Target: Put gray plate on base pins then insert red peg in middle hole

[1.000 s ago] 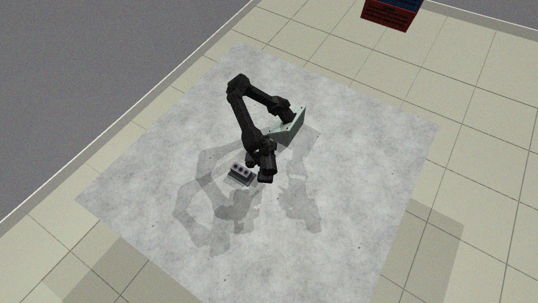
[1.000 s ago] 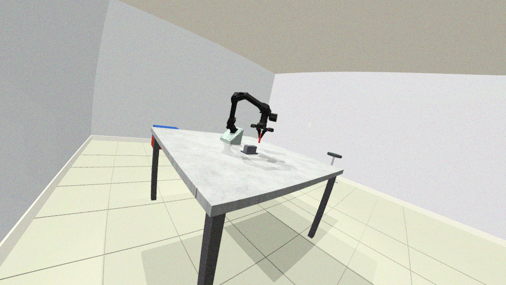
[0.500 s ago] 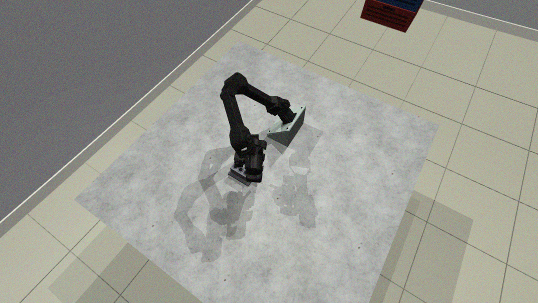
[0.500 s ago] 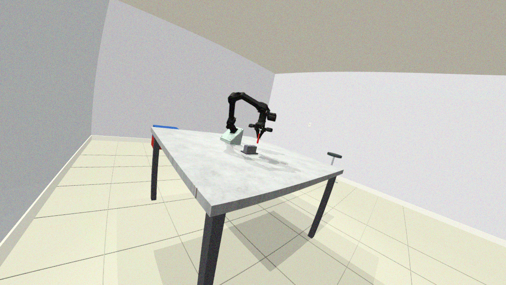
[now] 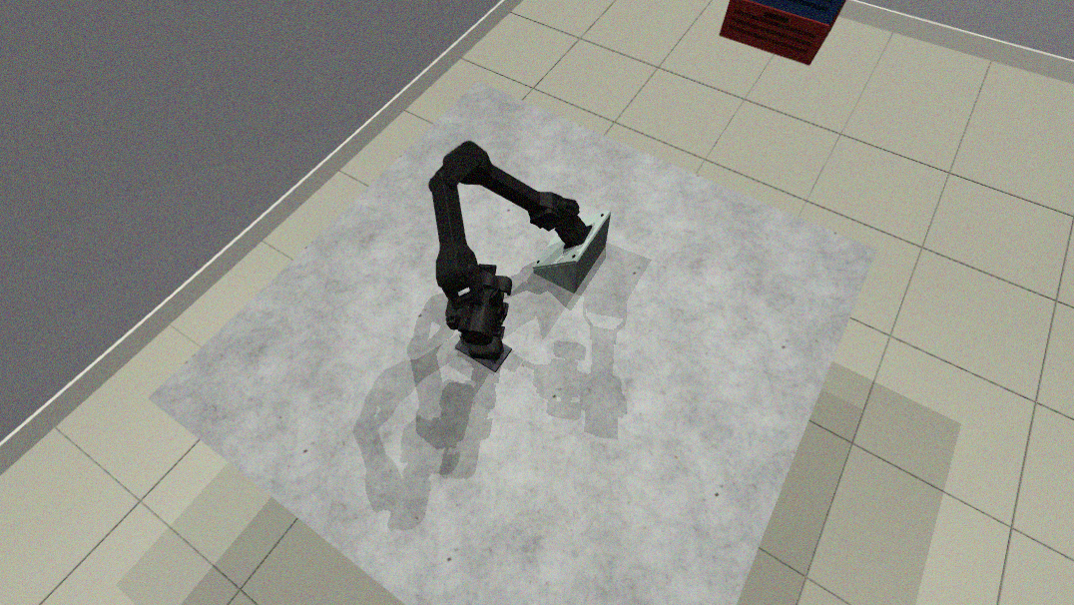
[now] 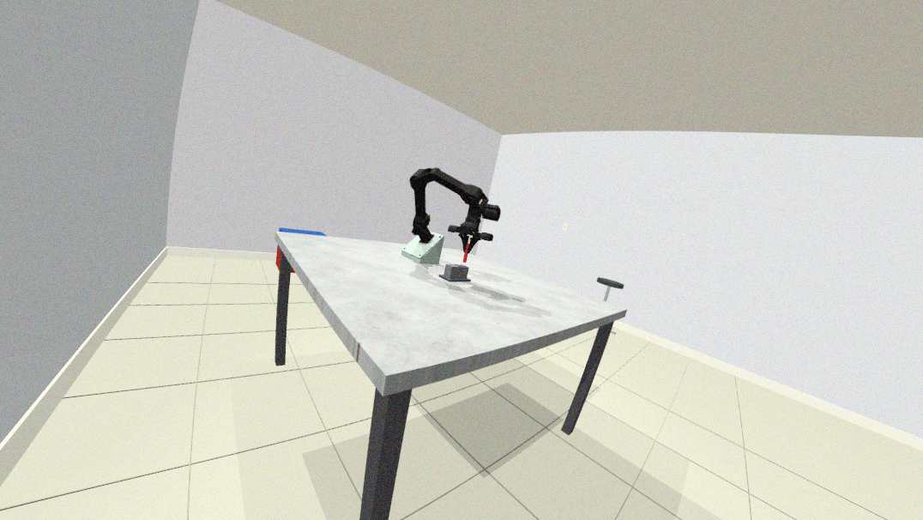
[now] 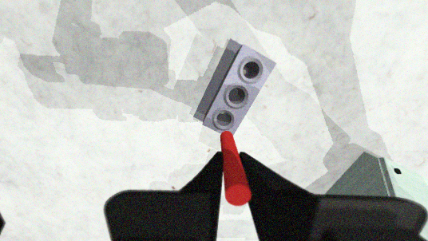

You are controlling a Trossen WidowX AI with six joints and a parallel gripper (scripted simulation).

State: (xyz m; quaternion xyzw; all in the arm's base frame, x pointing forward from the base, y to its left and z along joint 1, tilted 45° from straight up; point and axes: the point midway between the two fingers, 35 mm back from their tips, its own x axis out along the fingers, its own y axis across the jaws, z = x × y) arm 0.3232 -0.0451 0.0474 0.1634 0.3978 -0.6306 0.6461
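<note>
Now: gripper tip 40 mm to the left of the gray plate and 70 mm above it. Round my gripper tip: red peg (right at my gripper tip); then base (40 mm to the right, 100 mm below).
</note>
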